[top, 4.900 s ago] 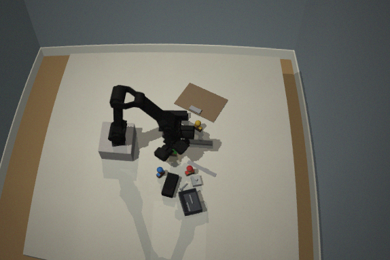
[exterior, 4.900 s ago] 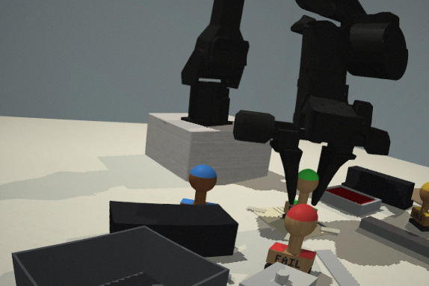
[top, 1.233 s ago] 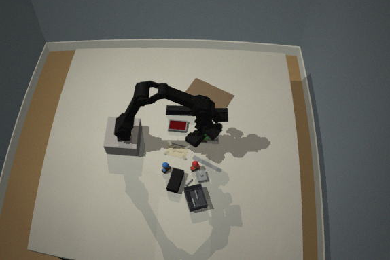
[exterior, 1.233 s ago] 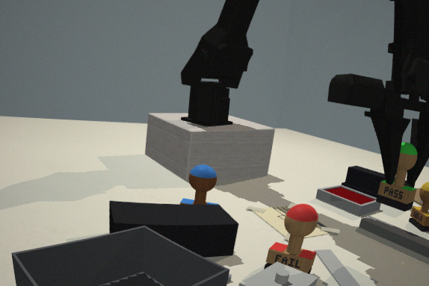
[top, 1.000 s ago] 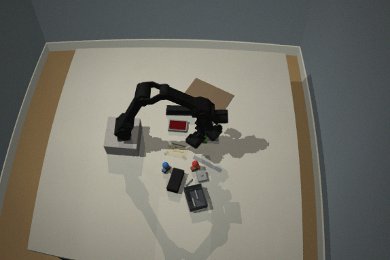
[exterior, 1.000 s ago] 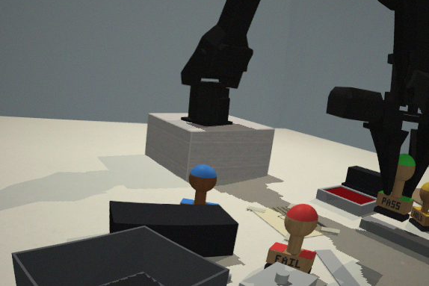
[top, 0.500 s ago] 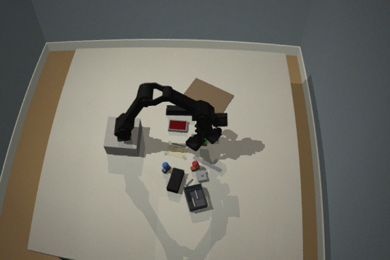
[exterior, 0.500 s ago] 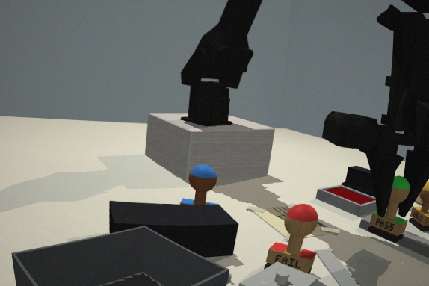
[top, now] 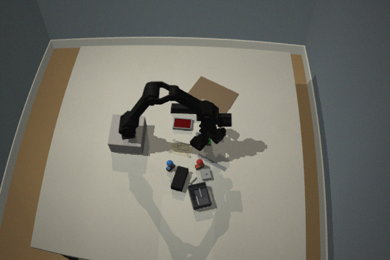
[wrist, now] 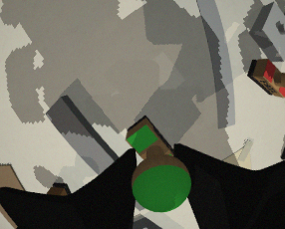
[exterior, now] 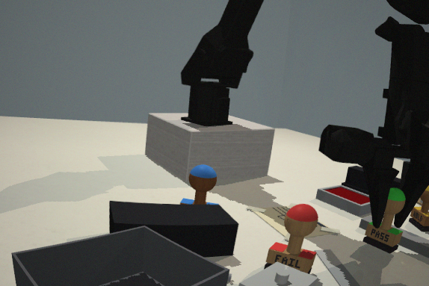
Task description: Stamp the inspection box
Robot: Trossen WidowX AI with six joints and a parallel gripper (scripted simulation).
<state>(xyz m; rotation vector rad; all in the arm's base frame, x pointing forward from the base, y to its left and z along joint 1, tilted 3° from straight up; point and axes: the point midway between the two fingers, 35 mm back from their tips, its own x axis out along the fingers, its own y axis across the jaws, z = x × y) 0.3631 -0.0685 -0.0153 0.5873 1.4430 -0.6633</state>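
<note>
My gripper tip is now 10 mm above the pass stamp. From my gripper tip the other things lie so: grey bar 40 mm to the left, 20 mm below, 20 mm ahead; yellow stamp 120 mm to the left, 30 mm ahead, 10 mm below; red fail stamp 110 mm to the right, 50 mm behind, 10 mm below.
</note>
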